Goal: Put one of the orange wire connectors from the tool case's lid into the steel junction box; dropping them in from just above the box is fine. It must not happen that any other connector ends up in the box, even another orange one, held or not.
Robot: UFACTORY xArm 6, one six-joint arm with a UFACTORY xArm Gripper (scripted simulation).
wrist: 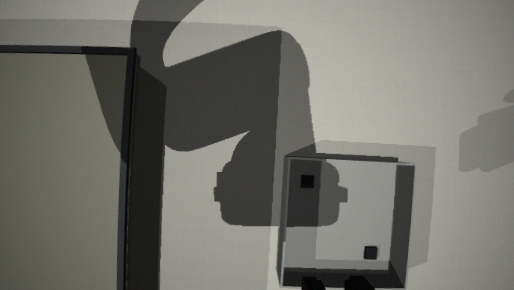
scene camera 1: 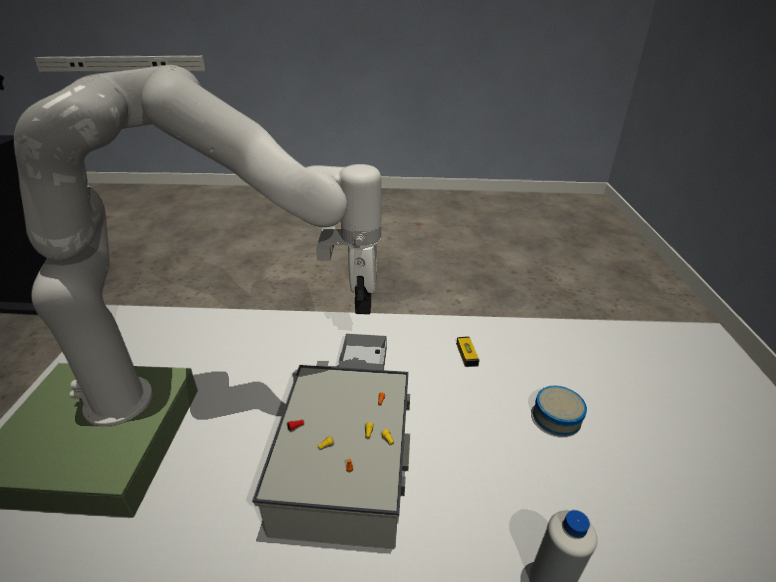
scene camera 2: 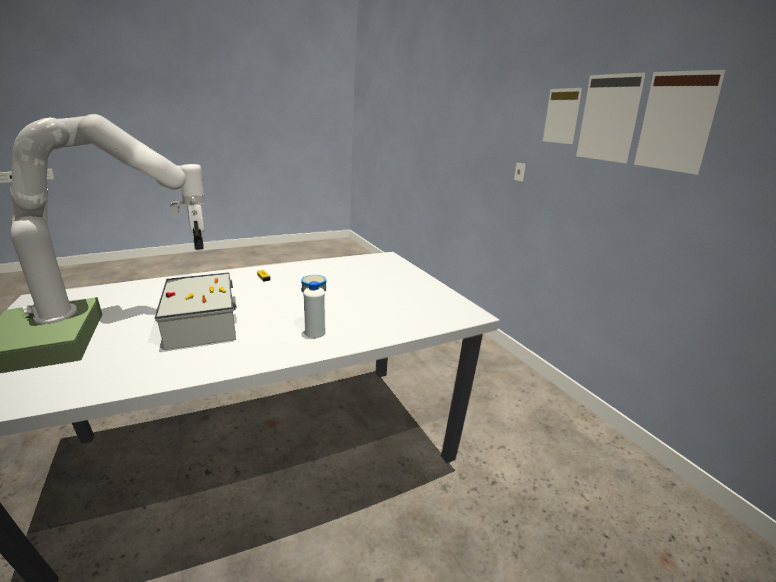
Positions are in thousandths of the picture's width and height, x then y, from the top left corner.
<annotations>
grey tool case: wrist 151, 474; scene camera 1 394, 848; scene camera 2 256, 556
</annotations>
